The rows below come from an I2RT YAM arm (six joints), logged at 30 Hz.
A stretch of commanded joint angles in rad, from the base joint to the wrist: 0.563, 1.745, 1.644, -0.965, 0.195, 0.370; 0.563, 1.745, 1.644, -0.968, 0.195, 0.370; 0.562, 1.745, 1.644, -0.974, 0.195, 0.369; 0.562, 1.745, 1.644, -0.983, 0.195, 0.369; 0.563, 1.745, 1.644, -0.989, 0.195, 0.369; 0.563, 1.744, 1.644, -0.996, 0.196, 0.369; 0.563, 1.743, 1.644, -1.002, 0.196, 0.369; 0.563, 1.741, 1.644, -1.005, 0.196, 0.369; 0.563, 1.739, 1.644, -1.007, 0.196, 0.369; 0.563, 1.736, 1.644, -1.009, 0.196, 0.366; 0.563, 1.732, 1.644, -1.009, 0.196, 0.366; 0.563, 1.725, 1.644, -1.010, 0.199, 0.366; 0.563, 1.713, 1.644, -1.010, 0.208, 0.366; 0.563, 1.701, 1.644, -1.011, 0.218, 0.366; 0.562, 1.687, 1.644, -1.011, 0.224, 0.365; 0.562, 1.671, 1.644, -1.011, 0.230, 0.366; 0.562, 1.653, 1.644, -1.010, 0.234, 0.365; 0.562, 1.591, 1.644, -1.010, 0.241, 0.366
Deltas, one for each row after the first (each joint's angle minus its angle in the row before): 0.000, 0.000, 0.000, -0.003, 0.000, 0.000; -0.001, 0.000, 0.000, -0.006, 0.000, -0.001; 0.000, 0.000, 0.000, -0.009, 0.000, 0.000; 0.001, 0.000, 0.000, -0.006, 0.000, 0.000; 0.000, -0.001, 0.000, -0.007, 0.001, 0.000; 0.000, -0.001, 0.000, -0.006, 0.000, 0.000; 0.000, -0.002, 0.000, -0.003, 0.000, 0.000; 0.000, -0.002, 0.000, -0.002, 0.000, 0.000; 0.000, -0.003, 0.000, -0.002, 0.000, -0.003; 0.000, -0.004, 0.000, 0.000, 0.000, 0.000; 0.000, -0.007, 0.000, -0.001, 0.003, 0.000; 0.000, -0.012, 0.000, 0.000, 0.009, 0.000; 0.000, -0.012, 0.000, -0.001, 0.010, 0.000; -0.001, -0.014, 0.000, 0.000, 0.006, -0.001; 0.000, -0.016, 0.000, 0.000, 0.006, 0.001; 0.000, -0.018, 0.000, 0.001, 0.004, -0.001; 0.000, -0.062, 0.000, 0.000, 0.007, 0.001
